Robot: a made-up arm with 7 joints. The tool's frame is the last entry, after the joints.
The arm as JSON. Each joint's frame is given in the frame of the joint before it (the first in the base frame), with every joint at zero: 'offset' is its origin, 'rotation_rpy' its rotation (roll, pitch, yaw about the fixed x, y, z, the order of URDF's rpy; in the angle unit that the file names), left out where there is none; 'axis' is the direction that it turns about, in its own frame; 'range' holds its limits. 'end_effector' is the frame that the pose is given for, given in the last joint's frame.
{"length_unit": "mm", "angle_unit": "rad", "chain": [
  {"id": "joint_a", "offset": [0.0, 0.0, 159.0], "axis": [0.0, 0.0, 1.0], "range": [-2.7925, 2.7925]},
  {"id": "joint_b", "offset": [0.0, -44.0, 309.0], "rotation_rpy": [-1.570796, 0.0, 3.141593], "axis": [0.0, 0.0, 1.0], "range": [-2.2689, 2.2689]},
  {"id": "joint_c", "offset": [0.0, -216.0, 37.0], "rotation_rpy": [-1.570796, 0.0, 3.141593], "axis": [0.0, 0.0, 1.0], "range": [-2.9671, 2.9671]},
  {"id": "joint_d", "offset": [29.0, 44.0, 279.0], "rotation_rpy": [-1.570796, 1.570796, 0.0], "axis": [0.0, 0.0, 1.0], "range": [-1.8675, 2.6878]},
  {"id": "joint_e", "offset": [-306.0, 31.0, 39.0], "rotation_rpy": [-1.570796, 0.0, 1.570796], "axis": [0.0, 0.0, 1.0], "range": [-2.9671, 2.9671]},
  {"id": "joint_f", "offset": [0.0, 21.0, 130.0], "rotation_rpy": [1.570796, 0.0, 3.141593], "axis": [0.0, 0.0, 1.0], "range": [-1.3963, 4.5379]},
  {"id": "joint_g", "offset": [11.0, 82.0, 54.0], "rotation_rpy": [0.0, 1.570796, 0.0], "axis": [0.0, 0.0, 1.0], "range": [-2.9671, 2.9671]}
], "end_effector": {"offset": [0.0, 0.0, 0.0], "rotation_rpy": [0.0, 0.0, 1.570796]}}
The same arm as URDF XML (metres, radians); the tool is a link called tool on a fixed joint. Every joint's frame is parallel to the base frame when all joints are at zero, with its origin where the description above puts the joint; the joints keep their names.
<robot name="arm">
  <link name="base"/>
  <link name="link1"/>
  <link name="link2"/>
  <link name="link3"/>
  <link name="link4"/>
  <link name="link5"/>
  <link name="link6"/>
  <link name="link7"/>
  <link name="tool"/>
  <joint name="joint_a" type="revolute">
    <parent link="base"/>
    <child link="link1"/>
    <origin xyz="0 0 0.159"/>
    <axis xyz="0 0 1"/>
    <limit lower="-2.7925" upper="2.7925"/>
  </joint>
  <joint name="joint_b" type="revolute">
    <parent link="link1"/>
    <child link="link2"/>
    <origin xyz="0 -0.044 0.309"/>
    <axis xyz="0 -1 0"/>
    <limit lower="-2.2689" upper="2.2689"/>
  </joint>
  <joint name="joint_c" type="revolute">
    <parent link="link2"/>
    <child link="link3"/>
    <origin xyz="0 -0.037 0.216"/>
    <axis xyz="0 0 1"/>
    <limit lower="-2.9671" upper="2.9671"/>
  </joint>
  <joint name="joint_d" type="revolute">
    <parent link="link3"/>
    <child link="link4"/>
    <origin xyz="0.029 0.044 0.279"/>
    <axis xyz="0 1 0"/>
    <limit lower="-1.8675" upper="2.6878"/>
  </joint>
  <joint name="joint_e" type="revolute">
    <parent link="link4"/>
    <child link="link5"/>
    <origin xyz="-0.031 0.039 0.306"/>
    <axis xyz="0 0 1"/>
    <limit lower="-2.9671" upper="2.9671"/>
  </joint>
  <joint name="joint_f" type="revolute">
    <parent link="link5"/>
    <child link="link6"/>
    <origin xyz="0 -0.021 0.13"/>
    <axis xyz="0 -1 0"/>
    <limit lower="-1.3963" upper="4.5379"/>
  </joint>
  <joint name="joint_g" type="revolute">
    <parent link="link6"/>
    <child link="link7"/>
    <origin xyz="0.011 -0.054 0.082"/>
    <axis xyz="1 0 0"/>
    <limit lower="-2.9671" upper="2.9671"/>
  </joint>
  <joint name="tool_joint" type="fixed">
    <parent link="link7"/>
    <child link="tool"/>
    <origin xyz="0 0 0" rpy="-3.1416 -1.5708 0"/>
  </joint>
</robot>

